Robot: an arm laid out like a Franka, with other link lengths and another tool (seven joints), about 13 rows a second.
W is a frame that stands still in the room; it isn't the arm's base.
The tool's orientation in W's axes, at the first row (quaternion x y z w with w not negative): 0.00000, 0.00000, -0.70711, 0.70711
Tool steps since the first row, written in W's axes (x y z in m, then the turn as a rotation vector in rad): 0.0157, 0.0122, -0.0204, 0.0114, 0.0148, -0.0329; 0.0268, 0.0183, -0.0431, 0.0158, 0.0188, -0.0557; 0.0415, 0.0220, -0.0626, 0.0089, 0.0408, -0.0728; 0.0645, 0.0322, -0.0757, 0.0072, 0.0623, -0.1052; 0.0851, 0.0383, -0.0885, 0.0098, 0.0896, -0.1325
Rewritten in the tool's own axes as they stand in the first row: -0.0122, 0.0157, -0.0204, -0.0148, 0.0114, -0.0329; -0.0183, 0.0268, -0.0431, -0.0188, 0.0158, -0.0557; -0.0220, 0.0415, -0.0626, -0.0408, 0.0089, -0.0728; -0.0322, 0.0645, -0.0757, -0.0623, 0.0072, -0.1052; -0.0383, 0.0851, -0.0885, -0.0896, 0.0098, -0.1325
